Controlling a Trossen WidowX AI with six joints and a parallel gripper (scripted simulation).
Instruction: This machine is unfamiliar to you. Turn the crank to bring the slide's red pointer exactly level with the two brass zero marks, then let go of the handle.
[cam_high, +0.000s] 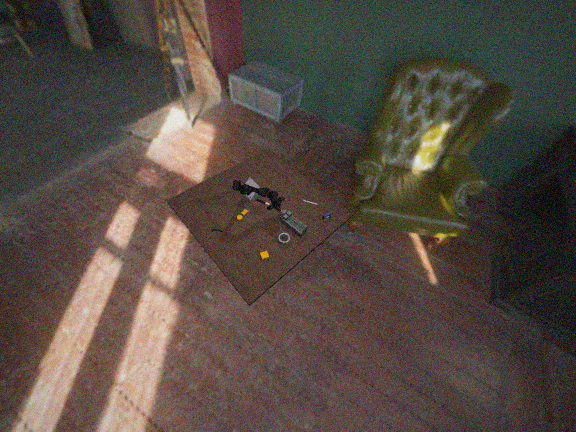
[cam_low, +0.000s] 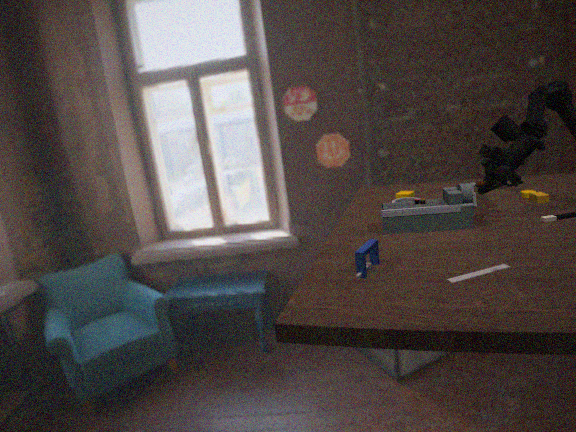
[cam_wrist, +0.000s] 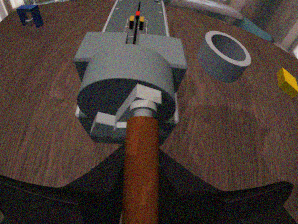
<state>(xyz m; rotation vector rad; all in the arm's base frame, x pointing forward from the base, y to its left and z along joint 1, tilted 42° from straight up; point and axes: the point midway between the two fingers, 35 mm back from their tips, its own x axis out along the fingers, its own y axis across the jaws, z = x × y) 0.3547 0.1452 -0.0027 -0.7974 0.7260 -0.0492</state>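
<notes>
Right now the crank handle is 3 cm above my gripper tip and 2 cm behind it. Also, from my gripper tip: yellow block (34 cm to the right, 27 cm ahead, 8 cm below); white strip (37 cm to the left, 9 cm below, 1 cm ahead); red pointer (18 cm ahead, 5 cm to the left, 1 cm below).
</notes>
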